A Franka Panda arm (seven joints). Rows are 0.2 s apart.
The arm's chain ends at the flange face. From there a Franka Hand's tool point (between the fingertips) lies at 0.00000 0.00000 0.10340 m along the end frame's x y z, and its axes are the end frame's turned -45 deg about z.
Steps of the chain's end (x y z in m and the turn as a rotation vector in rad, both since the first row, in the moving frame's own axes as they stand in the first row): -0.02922, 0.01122, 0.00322, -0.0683, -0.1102, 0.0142; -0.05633, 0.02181, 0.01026, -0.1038, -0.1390, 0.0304; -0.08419, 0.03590, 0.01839, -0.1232, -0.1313, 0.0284; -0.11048, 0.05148, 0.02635, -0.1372, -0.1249, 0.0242; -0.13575, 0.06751, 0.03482, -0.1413, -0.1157, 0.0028; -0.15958, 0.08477, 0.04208, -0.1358, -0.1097, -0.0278; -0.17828, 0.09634, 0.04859, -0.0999, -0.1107, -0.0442; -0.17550, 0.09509, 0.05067, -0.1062, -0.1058, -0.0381; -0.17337, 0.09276, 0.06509, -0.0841, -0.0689, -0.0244
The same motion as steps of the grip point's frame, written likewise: -0.04159, -0.01588, 0.00235, 0.0296, -0.1262, 0.0142; -0.07287, -0.02724, 0.00871, 0.0249, -0.1717, 0.0304; -0.10341, -0.03500, 0.01672, 0.0057, -0.1800, 0.0284; -0.13359, -0.04106, 0.02458, -0.0087, -0.1853, 0.0242; -0.16242, -0.04642, 0.03310, -0.0181, -0.1817, 0.0028; -0.19061, -0.05075, 0.04051, -0.0185, -0.1736, -0.0278; -0.20954, -0.05839, 0.04744, 0.0076, -0.1489, -0.0442; -0.20677, -0.05653, 0.04951, -0.0003, -0.1499, -0.0381; -0.19933, -0.05575, 0.06448, -0.0107, -0.1082, -0.0244
